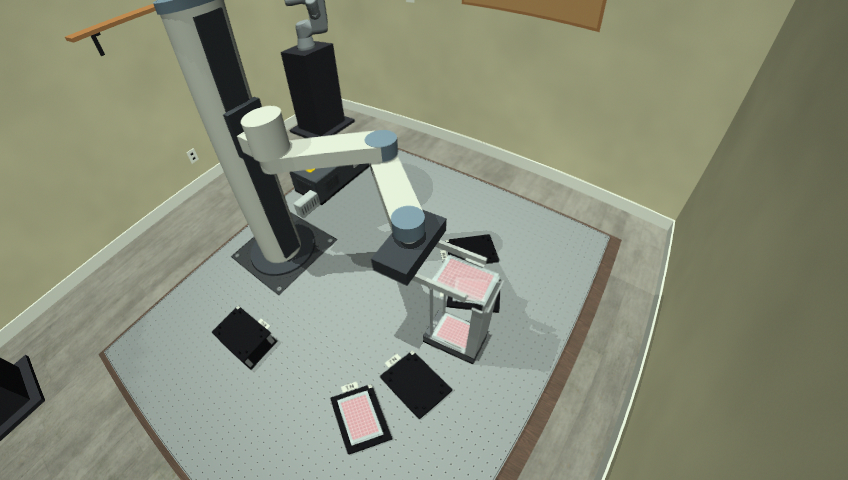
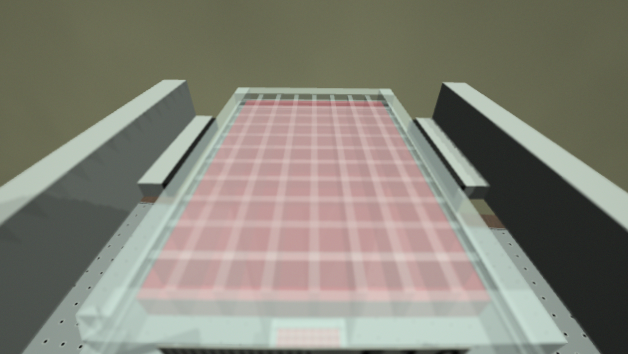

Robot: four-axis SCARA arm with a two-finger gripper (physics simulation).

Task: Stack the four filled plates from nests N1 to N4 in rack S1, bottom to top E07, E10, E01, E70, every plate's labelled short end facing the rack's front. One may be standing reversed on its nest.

my gripper: image 1; image 2
filled plate: image 1; image 2
same spot on filled plate: [image 1: 478, 283] = [image 2: 316, 111]
same spot on my gripper: [image 2: 68, 206] = [image 1: 459, 252]
